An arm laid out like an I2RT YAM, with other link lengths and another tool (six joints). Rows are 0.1 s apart.
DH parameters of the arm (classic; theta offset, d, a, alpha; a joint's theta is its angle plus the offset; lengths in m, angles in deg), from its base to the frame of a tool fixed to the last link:
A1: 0 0.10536 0.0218 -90
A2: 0 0 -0.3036 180
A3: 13.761 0 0.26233 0
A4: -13.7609 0.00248 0.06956 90
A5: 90 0.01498 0 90
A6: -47.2 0.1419 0.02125 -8
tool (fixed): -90 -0.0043 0 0
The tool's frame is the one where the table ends.
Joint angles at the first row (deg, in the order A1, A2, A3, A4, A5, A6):
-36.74 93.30 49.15 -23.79 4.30 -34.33
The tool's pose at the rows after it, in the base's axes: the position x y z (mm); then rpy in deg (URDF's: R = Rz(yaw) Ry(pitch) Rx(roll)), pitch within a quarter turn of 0, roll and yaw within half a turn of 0:
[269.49 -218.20 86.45 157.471 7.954 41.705]
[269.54 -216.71 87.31 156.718 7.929 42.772]
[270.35 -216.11 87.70 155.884 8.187 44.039]
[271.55 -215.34 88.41 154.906 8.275 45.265]
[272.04 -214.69 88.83 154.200 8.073 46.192]
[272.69 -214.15 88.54 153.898 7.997 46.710]
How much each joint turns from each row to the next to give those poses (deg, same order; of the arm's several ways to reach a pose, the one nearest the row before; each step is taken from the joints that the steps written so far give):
0.00 -0.43 -0.44 -0.04 -0.57 -0.80
0.00 -0.63 -0.73 0.91 -0.34 -1.13
0.00 -0.38 -0.62 1.09 -0.18 -1.43
0.00 -0.43 -0.67 1.25 -0.35 -1.35
-0.17 -0.38 -0.58 0.96 -0.61 -1.04
0.00 -0.07 -0.27 0.53 -0.28 -0.49

